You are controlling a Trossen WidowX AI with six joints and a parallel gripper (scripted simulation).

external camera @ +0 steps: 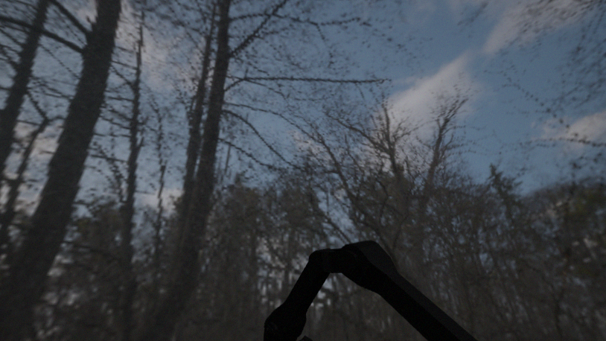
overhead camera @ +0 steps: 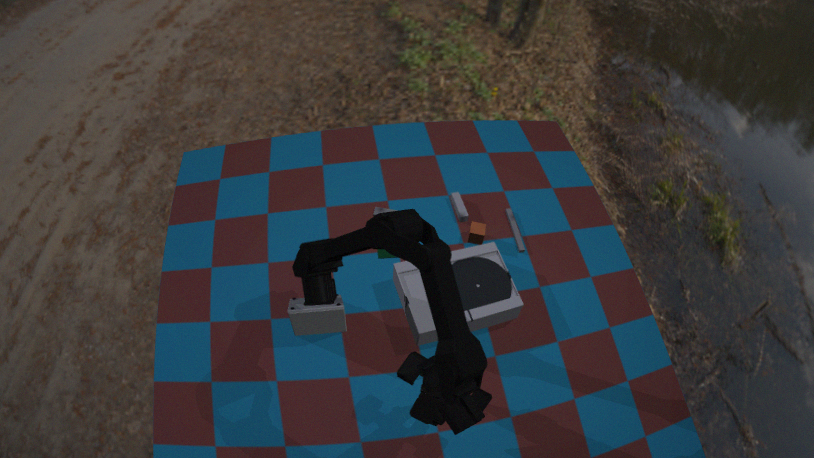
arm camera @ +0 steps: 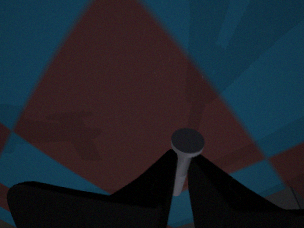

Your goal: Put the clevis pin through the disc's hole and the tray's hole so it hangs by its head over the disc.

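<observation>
Right now the dark round disc is 10 cm ahead of my gripper tip, 24 cm to the left of it and 3 cm above it. From my gripper tip the other things lie so: steel tray (5 cm ahead, 24 cm to the left, 2 cm above); flat green piece (7 cm behind, 40 cm to the left, 3 cm below); steel clevis pin (1 cm to the left).
</observation>
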